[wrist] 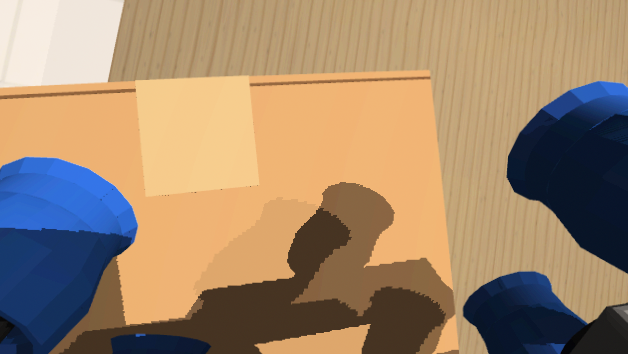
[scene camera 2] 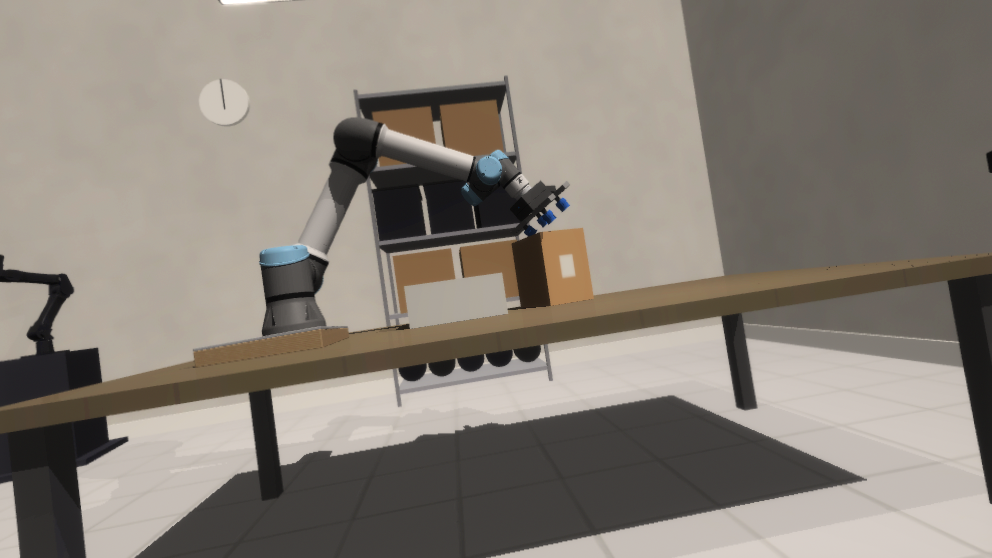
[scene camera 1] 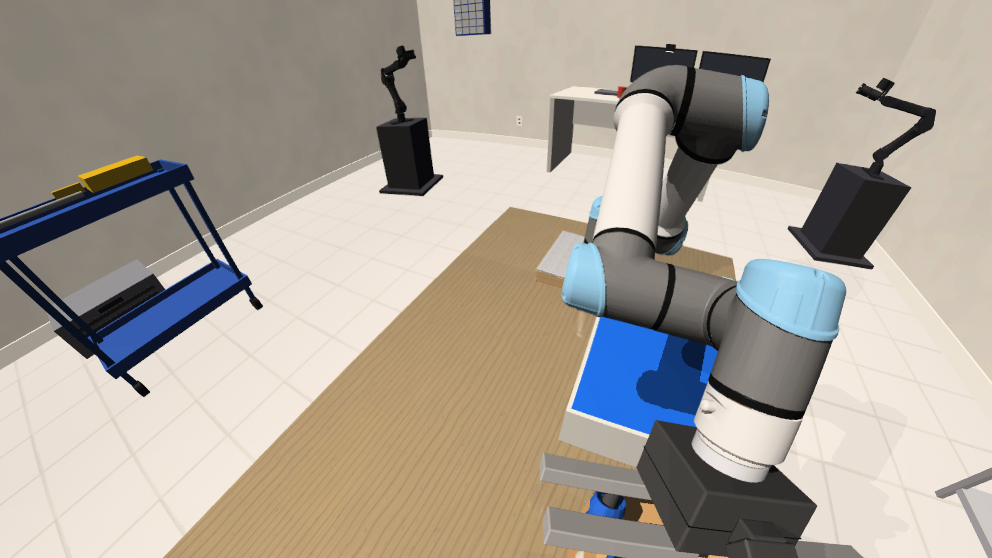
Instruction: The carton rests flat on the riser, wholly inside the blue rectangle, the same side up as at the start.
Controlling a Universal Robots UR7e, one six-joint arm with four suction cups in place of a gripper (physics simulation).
The suction head [wrist: 70,222] is stuck to a brown carton [scene camera 2: 552,268], which still rests on the table. A grey riser [scene camera 2: 428,304] rests on the table.
The brown carton shows as well in the wrist view [wrist: 310,206]. The wrist view misses the grey riser: it is out of frame.
